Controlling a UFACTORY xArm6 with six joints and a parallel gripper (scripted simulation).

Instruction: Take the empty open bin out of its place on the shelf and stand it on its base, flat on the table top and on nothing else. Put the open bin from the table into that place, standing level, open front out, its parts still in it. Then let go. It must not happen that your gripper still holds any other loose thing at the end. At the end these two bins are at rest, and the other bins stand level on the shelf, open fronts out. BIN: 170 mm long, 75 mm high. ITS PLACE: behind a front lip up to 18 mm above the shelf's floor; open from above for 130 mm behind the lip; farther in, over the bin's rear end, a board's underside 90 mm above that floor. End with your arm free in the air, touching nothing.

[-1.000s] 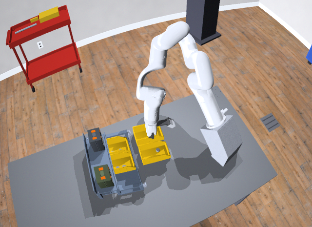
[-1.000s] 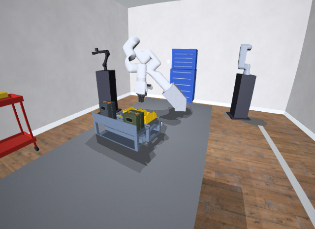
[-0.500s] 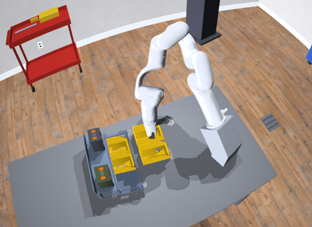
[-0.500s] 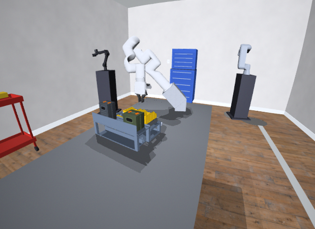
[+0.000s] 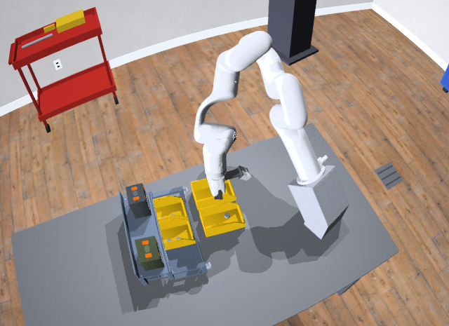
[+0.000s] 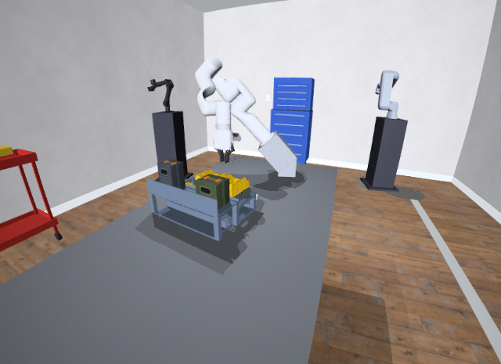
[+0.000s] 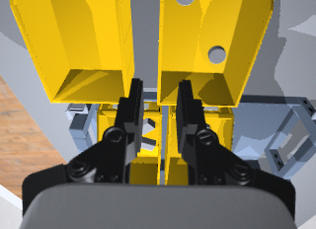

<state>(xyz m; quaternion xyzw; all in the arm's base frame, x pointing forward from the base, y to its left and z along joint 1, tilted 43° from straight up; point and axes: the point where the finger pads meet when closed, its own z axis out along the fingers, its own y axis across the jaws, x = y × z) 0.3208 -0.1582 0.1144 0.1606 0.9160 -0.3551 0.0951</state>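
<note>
The shelf lip lies 14 cm ahead of my hand, 2 cm to the left of it and 16 cm below it. The rest, counted from my hand: olive box: 36 cm ahead, 5 cm to the left, 2 cm below; then dark grey box: 27 cm ahead, 16 cm to the right, 1 cm below.
</note>
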